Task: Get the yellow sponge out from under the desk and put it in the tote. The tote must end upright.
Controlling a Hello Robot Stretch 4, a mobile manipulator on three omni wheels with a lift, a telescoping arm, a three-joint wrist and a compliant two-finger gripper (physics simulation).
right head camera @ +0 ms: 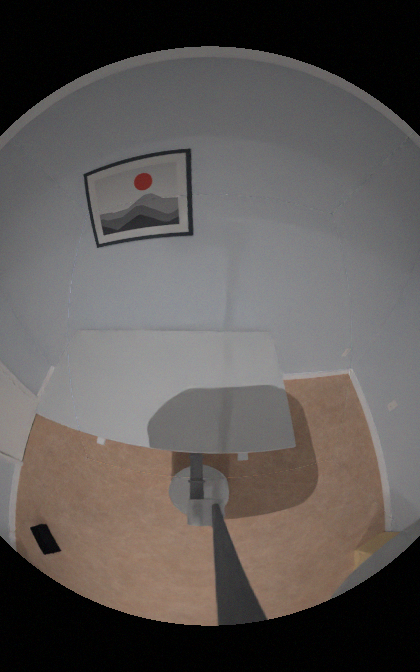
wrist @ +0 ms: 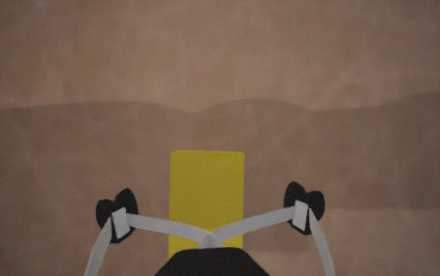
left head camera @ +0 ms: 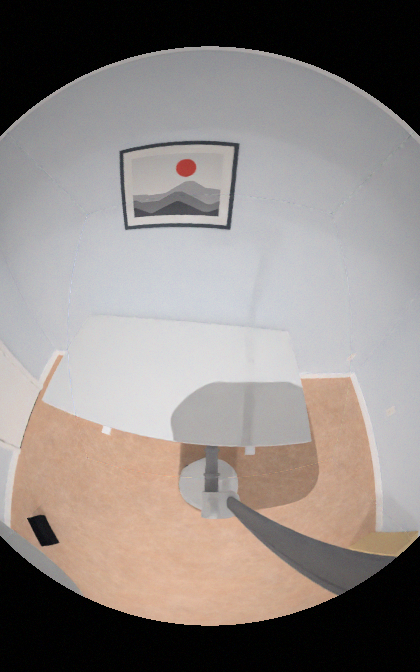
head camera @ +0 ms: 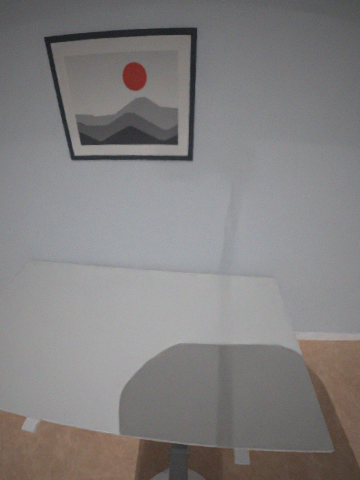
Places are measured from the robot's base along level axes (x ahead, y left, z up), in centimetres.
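Pixels of known places: gripper, fingertip midpoint: (wrist: 211, 202).
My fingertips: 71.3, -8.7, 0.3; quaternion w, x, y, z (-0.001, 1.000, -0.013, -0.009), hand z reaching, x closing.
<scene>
Behind a point stands the place of what it marks, as x, y, z.
The yellow sponge (wrist: 206, 192) @[71.0, -7.5, 1.7] lies on the floor in the wrist view, its long side running away from the gripper. My gripper (wrist: 211, 202) @[71.3, -8.7, 0.3] is open and empty. Its fingertips stand to the left and right of the sponge, apart from it, and the near end of the sponge is hidden behind the gripper body. The white desk (head camera: 125, 320) @[64.9, 26.6, 69.2] (left head camera: 140, 365) @[61.8, 42.0, 69.3] (right head camera: 125, 365) stands against the wall. In the head views my arm reaches down at its front edge; the fingers and sponge are hidden there. I cannot identify the tote for certain.
A tan box-like thing (left head camera: 387, 542) (right head camera: 372, 547) shows partly at the lower right of both side head views. A black flat object (left head camera: 43, 530) (right head camera: 45, 539) lies on the floor at the lower left. A framed picture (head camera: 132, 120) @[101.3, 22.2, 147.3] hangs above the desk.
</scene>
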